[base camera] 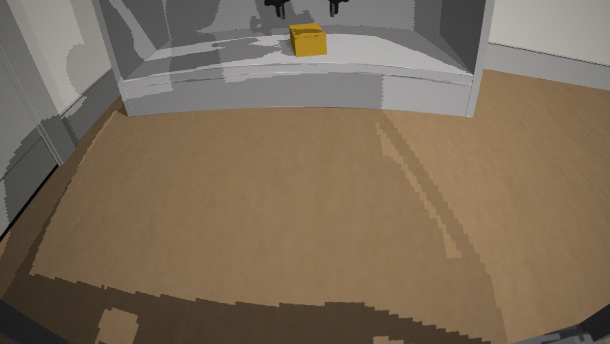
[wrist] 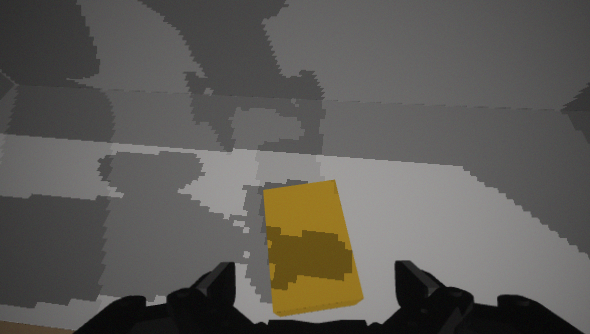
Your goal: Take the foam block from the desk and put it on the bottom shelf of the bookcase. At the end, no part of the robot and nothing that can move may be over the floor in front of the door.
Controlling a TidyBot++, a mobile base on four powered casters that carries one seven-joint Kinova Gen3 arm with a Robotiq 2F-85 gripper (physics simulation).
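Frame: origin at the arm's base, x up, y left, z back, level; centimetres.
Where they show: gripper, fingertip midpoint: (base camera: 307,14) (wrist: 314,279).
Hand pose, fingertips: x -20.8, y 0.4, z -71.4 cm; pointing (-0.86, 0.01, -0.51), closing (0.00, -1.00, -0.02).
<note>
Each offset is from my fingertips to the centre of the thing. "pt": to the spot under its first point. Level surfaces: height alone.
The yellow foam block {dx -6.6, dy +0.4, dz -3.6 cm} (base camera: 309,41) (wrist: 310,215) lies on the bottom shelf {dx -8.8 cm} (base camera: 380,52) (wrist: 400,215) of the white bookcase, near the middle of its width. My gripper (base camera: 307,11) (wrist: 314,279) is open, with a fingertip to each side and nothing held between them. In the base camera view the fingertips show above the block, with a gap between them and its top. In the wrist view the block lies slightly turned and shows between and beyond the fingertips. The rest of the gripper is cut off by the top edge of the base camera view.
The bookcase's side panels {pt dx -5.2, dy -33.6, dz +7.7 cm} (base camera: 481,60) stand left and right of the shelf. A wall with a baseboard (base camera: 545,62) is at the right. At the left, a wall and what looks like a door frame {pt dx -13.1, dy +57.3, dz +15.7 cm} (base camera: 55,142) stand close to the bookcase. Brown floor {dx -18.8 cm} (base camera: 250,200) lies in front.
</note>
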